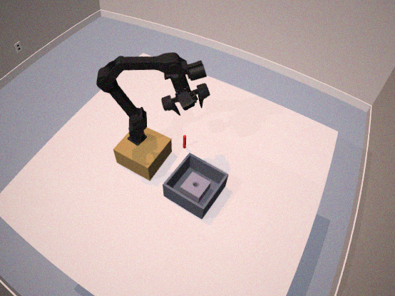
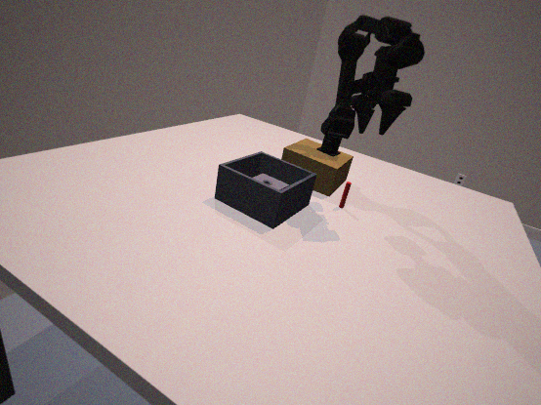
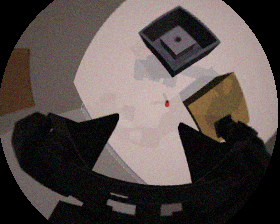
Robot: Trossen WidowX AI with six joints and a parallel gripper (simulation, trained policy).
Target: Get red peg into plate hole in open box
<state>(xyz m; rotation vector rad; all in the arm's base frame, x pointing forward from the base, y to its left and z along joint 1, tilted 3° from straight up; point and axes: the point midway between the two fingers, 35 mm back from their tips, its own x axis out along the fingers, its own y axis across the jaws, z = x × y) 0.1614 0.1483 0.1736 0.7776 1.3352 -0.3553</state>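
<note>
Now: the red peg 1 cm behind my gripper tip, 2 cm to the right of it and 19 cm below it. The rest, counted from my gripper tip: dark grey box 16 cm ahead, 18 cm to the right, 21 cm below; then grey plate 16 cm ahead, 18 cm to the right, 19 cm below.
</note>
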